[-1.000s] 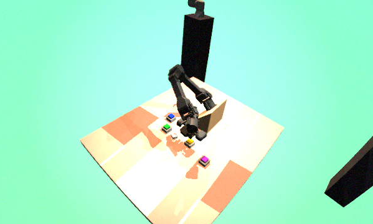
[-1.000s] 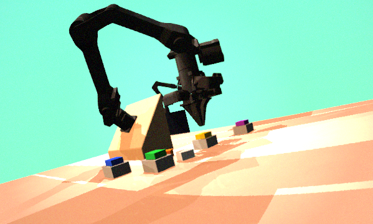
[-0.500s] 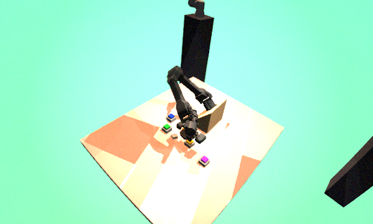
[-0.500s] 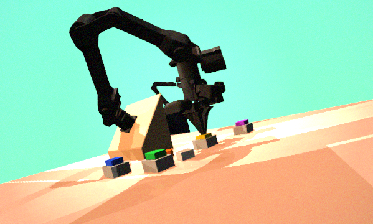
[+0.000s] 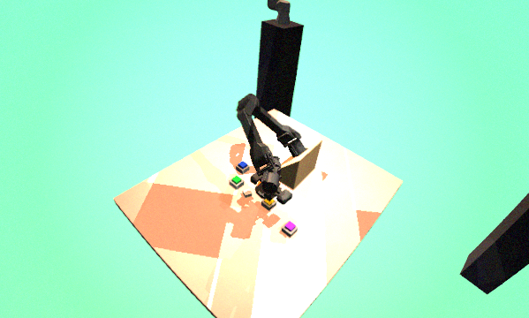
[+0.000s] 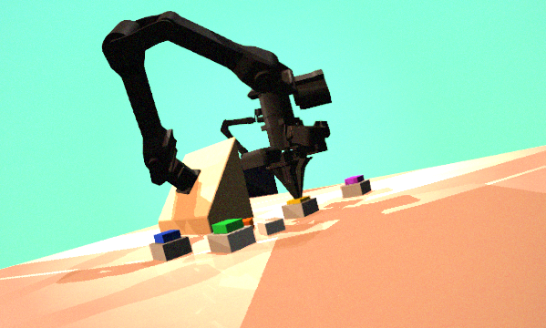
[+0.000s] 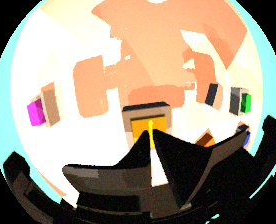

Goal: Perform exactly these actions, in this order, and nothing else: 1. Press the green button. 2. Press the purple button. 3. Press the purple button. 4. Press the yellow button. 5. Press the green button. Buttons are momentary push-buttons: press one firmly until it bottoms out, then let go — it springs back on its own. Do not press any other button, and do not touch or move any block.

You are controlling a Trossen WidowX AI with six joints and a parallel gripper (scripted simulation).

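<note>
The yellow button is 1 cm below my gripper tip. The rest, counted from my gripper tip: small white block 3 cm ahead, 11 cm to the right, 2 cm below; purple button 3 cm ahead, 15 cm to the left; small orange block 5 cm behind, 10 cm to the right, 2 cm below.
</note>
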